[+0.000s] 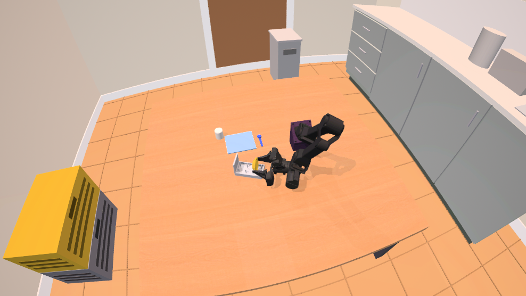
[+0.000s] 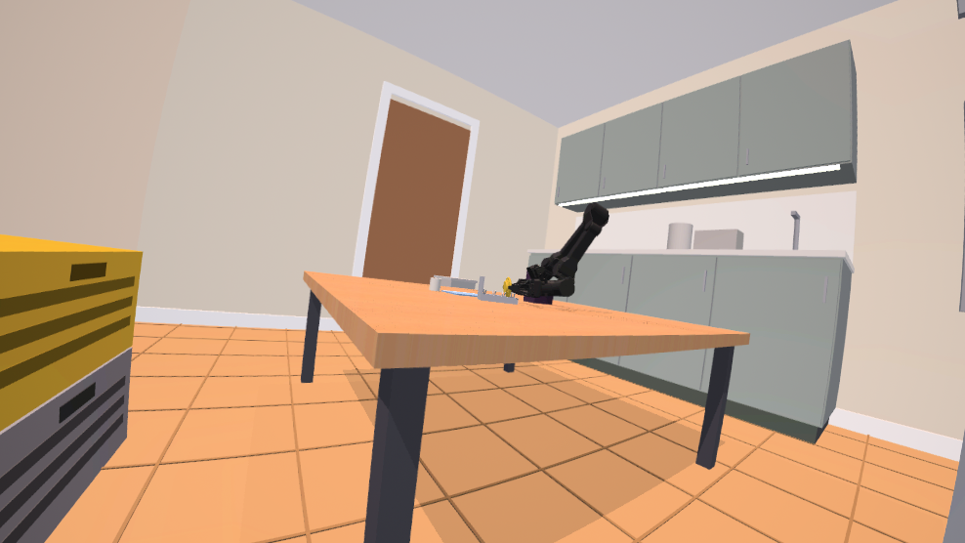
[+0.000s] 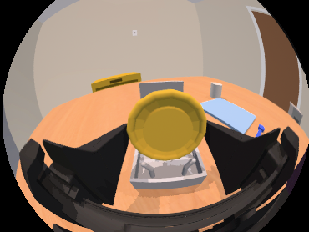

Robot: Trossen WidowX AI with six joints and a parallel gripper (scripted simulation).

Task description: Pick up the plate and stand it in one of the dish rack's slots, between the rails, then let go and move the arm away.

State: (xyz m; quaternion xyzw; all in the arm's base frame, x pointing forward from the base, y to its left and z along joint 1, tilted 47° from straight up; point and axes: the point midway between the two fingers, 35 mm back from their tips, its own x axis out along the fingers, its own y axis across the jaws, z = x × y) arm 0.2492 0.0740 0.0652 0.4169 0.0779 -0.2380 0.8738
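Now: the yellow plate 10 mm behind my gripper tip. Also, from my gripper tip: blue spoon 190 mm to the right, 90 mm behind, 50 mm below; then light blue mat 210 mm to the right, 50 mm below, 10 mm ahead; then grey dish rack 30 mm below, 20 mm ahead, 10 mm to the right.
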